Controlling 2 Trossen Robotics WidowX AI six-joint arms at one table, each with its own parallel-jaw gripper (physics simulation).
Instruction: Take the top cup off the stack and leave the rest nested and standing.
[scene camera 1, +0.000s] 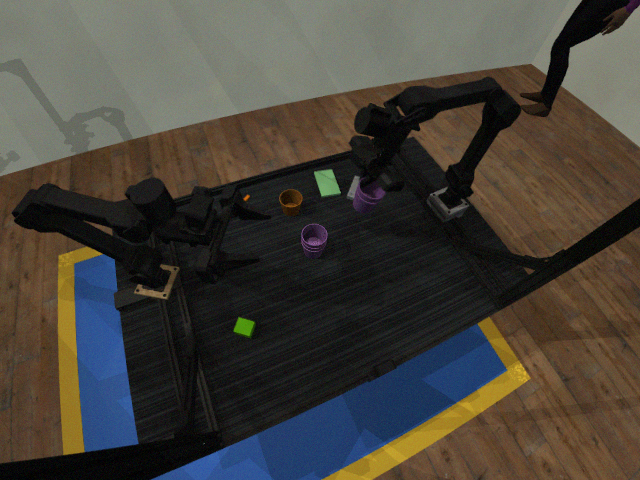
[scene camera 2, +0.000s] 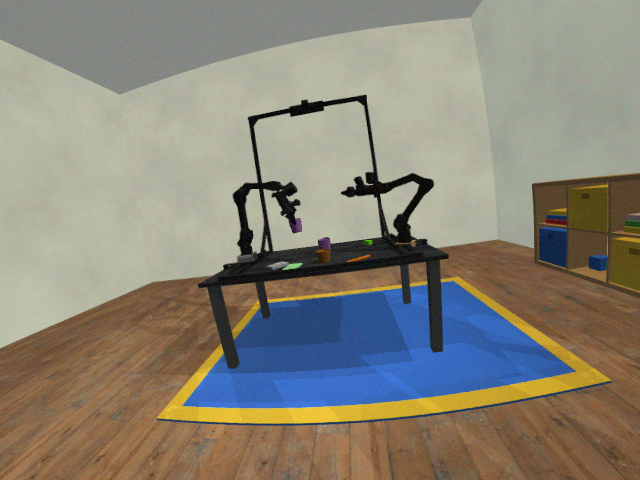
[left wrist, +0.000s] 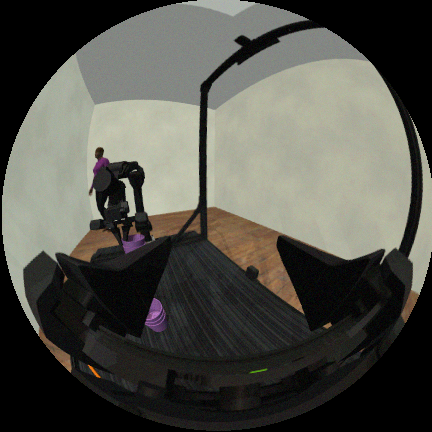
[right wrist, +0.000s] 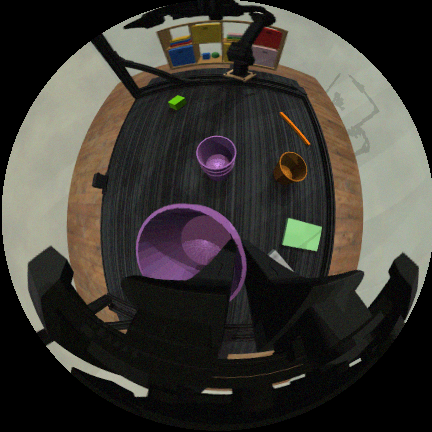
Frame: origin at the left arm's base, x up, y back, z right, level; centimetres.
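Where they show: left gripper, fingertip midpoint: (scene camera 1: 265, 237) (scene camera 2: 344, 192) (left wrist: 224, 241); right gripper, fingertip midpoint: (scene camera 1: 360, 186) (scene camera 2: 295, 224) (left wrist: 124, 248) (right wrist: 237, 244); left arm's base, link origin: (scene camera 1: 156, 279) (scene camera 2: 405, 241) (right wrist: 239, 73); right arm's base, link origin: (scene camera 1: 450, 199) (scene camera 2: 246, 254) (left wrist: 146, 239).
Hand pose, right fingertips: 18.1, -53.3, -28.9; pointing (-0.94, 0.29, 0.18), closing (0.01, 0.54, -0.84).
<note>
Each offset is from my right fingertips to the top centre of the thing, as dx, dy, dz.
A purple cup @[+3.2, -2.2, +2.7] (scene camera 1: 368, 198) (scene camera 2: 296, 226) (left wrist: 134, 244) (right wrist: 162, 250) hangs in the air, slightly tilted, its mouth up. My right gripper (scene camera 1: 368, 181) (scene camera 2: 294, 221) (right wrist: 237, 244) is shut on its rim wall; one finger is inside the cup. The remaining purple stack (scene camera 1: 313, 242) (scene camera 2: 324, 243) (left wrist: 158, 319) (right wrist: 216, 155) stands upright and nested near the middle of the table, apart from the held cup. My left gripper (scene camera 1: 263, 238) (scene camera 2: 343, 193) (left wrist: 224, 241) is open and empty, raised to the left of the stack in scene camera 1. Its finger partly hides the stack in the left wrist view.
An orange cup @[-14.9, +20.6, -4.2] (scene camera 1: 290, 202) (scene camera 2: 323, 255) (right wrist: 291, 167) stands near the stack. A pale green pad @[-20.0, +9.7, -18.3] (scene camera 1: 327, 182) (right wrist: 302, 234) and a grey-white item @[-19.5, -2.4, -17.2] (scene camera 1: 354, 187) (right wrist: 281, 260) lie near the held cup. An orange stick @[-20.0, +38.7, -0.5] (scene camera 1: 246, 197) (right wrist: 295, 128) and green block @[-18.2, +25.3, +37.6] (scene camera 1: 244, 327) (right wrist: 177, 102) lie farther off.
</note>
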